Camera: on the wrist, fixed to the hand. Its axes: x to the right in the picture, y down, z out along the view.
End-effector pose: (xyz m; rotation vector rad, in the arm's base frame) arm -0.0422 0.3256 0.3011 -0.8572 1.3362 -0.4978
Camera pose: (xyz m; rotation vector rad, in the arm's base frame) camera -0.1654 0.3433 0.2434 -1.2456 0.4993 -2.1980
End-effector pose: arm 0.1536 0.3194 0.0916 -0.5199 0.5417 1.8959
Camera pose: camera 0.0971 0.2251 0.0096 -0.6368 0.5684 0.1352
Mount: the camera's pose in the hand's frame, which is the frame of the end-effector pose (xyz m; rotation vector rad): -0.0011 0.0746 -0.1151 0.5414 0.3827 -1.5745
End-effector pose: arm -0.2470 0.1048 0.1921 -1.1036 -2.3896 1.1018
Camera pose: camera -0.1461 0.1952 0.2134 0.6847 -1.6164 0.6621
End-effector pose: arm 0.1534 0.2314 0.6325 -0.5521 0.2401 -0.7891
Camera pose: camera 0.1514 0.2314 0.4953 0.0518 -0.1298 -2.4045
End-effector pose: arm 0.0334 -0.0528 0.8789 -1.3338 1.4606 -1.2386
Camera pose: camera -0.0941 -0.0367 0.8308 1.7293 0.1139 2.4931
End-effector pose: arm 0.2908 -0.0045 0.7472 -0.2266 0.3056 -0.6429
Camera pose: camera 0.2911 0.0413 0.6179 0.2513 0.2621 -2.3020
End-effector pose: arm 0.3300 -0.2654 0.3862 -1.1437 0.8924 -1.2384
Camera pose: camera 0.2373 -0.2859 0.2872 -1.0827 -0.3562 -2.7885
